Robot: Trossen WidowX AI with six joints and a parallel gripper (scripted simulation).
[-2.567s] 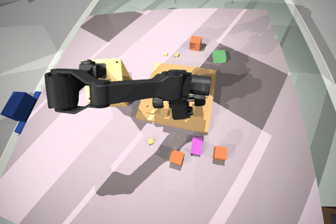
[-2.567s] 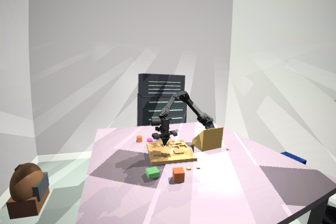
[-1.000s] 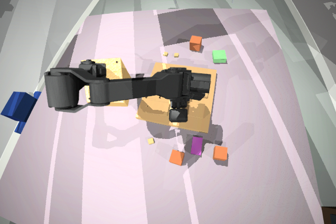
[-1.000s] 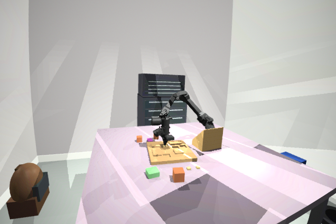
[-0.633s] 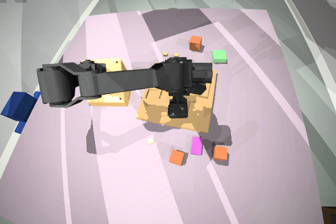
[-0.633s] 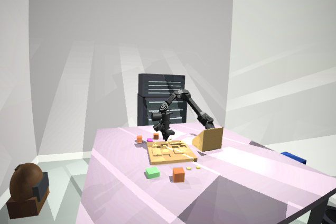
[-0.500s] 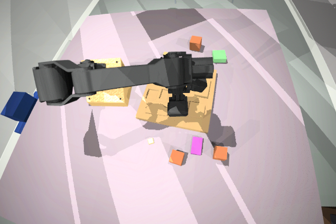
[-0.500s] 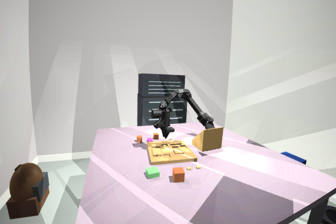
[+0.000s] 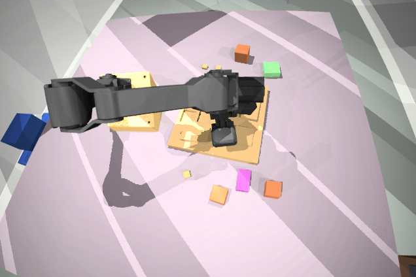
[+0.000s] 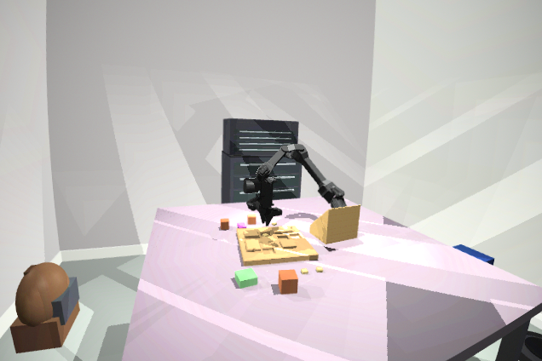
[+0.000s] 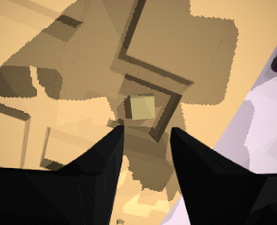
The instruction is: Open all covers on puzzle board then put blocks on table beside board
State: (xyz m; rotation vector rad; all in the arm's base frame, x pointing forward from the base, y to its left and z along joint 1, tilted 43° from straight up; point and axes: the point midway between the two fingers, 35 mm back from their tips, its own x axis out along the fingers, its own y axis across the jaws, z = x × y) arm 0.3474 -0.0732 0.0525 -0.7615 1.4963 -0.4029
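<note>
Now: the wooden puzzle board 10 mm behind my gripper tip, 60 mm to the left of it and 50 mm below it. From my gripper tip the other things lie so: orange block 40 mm ahead, 370 mm to the left, 40 mm below; then green block 160 mm ahead, 290 mm to the left, 50 mm below.
</note>
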